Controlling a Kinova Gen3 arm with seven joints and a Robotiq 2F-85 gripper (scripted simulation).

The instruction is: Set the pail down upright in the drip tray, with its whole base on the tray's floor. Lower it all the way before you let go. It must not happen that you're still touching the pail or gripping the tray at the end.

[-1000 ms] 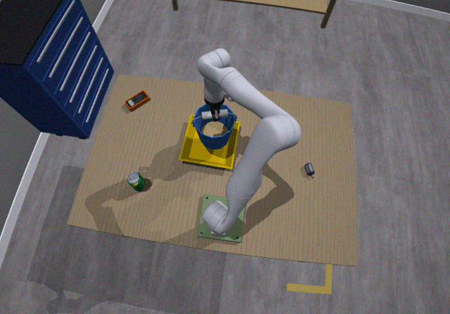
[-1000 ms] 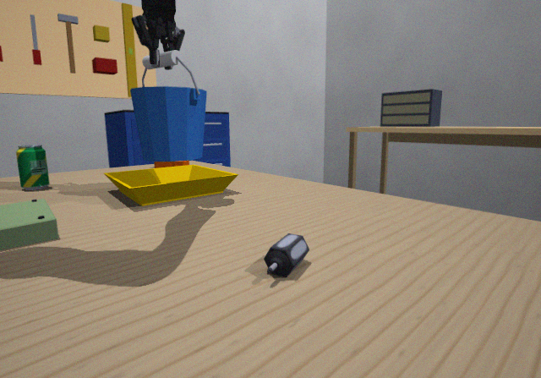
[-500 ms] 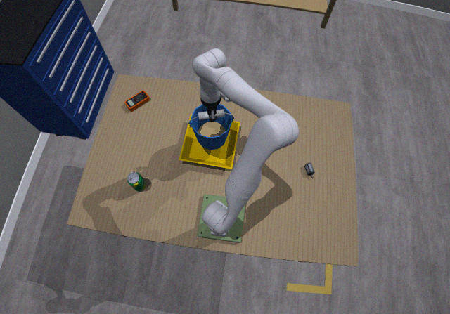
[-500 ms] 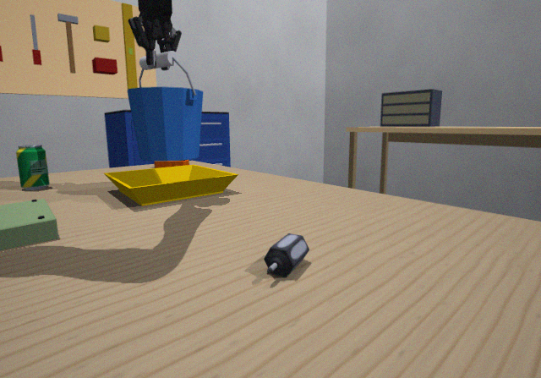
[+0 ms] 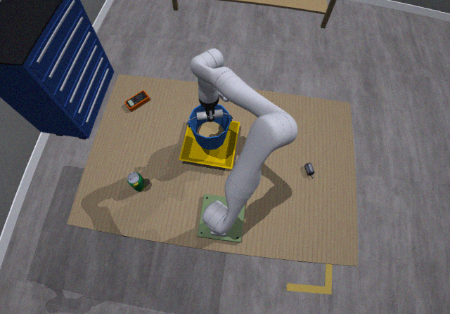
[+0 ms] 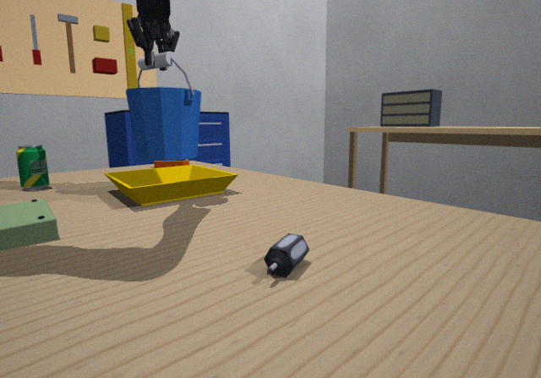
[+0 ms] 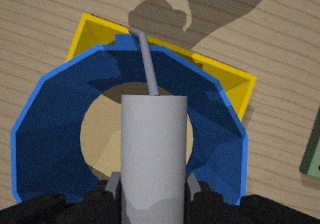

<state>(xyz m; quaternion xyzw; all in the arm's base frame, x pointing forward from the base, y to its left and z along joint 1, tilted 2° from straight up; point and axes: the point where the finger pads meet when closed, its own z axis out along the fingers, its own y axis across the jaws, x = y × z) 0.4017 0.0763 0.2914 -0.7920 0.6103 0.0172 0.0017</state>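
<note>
Right now my hand is 30 mm above the wire handle and 10 mm short of it. Also, from my hand: blue pail: 90 mm below, 10 mm ahead; yellow drip tray: 310 mm below, 20 mm ahead, 10 mm to the left.
</note>
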